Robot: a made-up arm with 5 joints.
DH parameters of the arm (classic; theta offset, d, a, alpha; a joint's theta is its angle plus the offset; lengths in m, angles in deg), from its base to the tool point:
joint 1: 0 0.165 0 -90
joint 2: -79.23 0 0.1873 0
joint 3: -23.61 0 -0.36 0
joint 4: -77.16 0 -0.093 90
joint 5: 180 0.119 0 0
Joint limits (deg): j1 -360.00..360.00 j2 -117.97..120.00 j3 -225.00..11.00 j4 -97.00..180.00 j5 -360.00..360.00
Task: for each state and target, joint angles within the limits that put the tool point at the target. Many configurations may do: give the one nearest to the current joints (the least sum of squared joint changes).
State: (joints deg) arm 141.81 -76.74 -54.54 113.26 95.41
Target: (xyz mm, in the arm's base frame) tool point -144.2 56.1 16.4
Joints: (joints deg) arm 158.74 -48.07 -3.20 110.90 95.41
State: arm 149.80 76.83 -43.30 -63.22 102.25
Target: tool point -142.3 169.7 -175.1
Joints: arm 129.98 69.58 -38.72 -71.72 102.25
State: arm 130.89 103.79 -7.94 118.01 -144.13
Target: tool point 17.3 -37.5 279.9
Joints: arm 114.77 119.80 10.92 150.37 -144.13
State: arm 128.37 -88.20 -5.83 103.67 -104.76
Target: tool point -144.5 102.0 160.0
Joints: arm 144.78 -89.98 -4.95 126.08 -104.76
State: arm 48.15 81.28 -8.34 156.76 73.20
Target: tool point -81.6 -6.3 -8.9
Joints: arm 4.41 78.54 -33.70 141.92 73.20
